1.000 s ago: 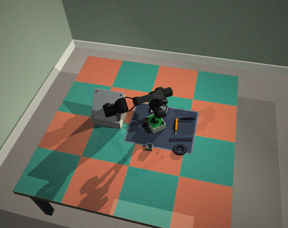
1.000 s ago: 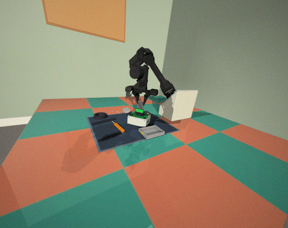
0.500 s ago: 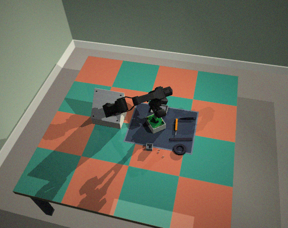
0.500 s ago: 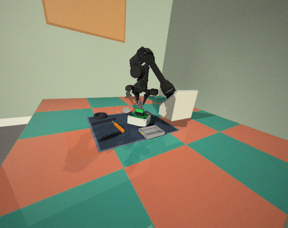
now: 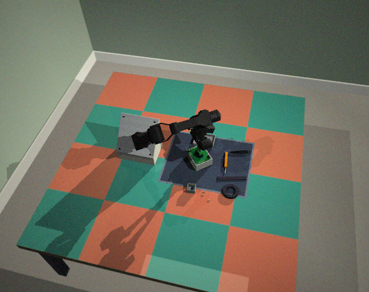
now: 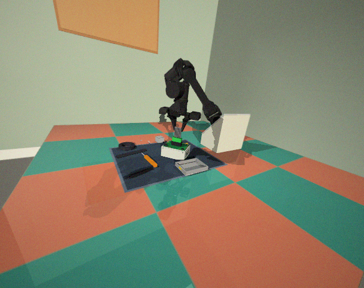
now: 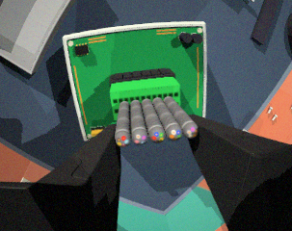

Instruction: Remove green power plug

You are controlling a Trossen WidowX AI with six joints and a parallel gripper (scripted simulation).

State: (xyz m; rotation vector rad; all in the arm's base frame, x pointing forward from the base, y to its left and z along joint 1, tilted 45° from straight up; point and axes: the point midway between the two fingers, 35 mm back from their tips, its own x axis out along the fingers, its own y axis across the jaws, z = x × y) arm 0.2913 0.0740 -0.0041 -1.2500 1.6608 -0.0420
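The green power plug lies 40 mm below my gripper tip. Also, from my gripper tip: black bar (200 mm ahead, 120 mm below, 70 mm to the right); then dark mat (130 mm below, 50 mm ahead).
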